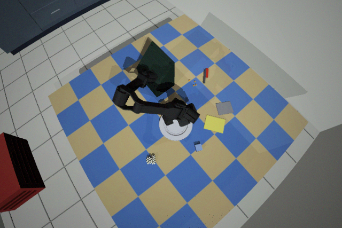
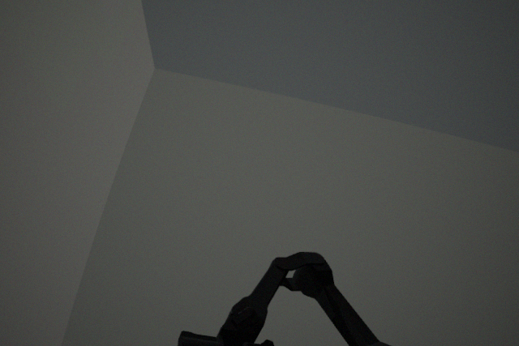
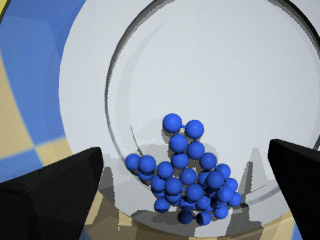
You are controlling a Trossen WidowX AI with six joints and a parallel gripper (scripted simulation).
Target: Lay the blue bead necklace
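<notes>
Now: the round white bead board 10 mm ahead of my gripper tip, 30 mm to the right of it and 20 mm below it. Also, from my gripper tip: small blue cube: 200 mm ahead, 20 mm below; grey square: 90 mm ahead, 290 mm to the left, 30 mm below; yellow pad: 140 mm ahead, 170 mm to the left, 30 mm below.
</notes>
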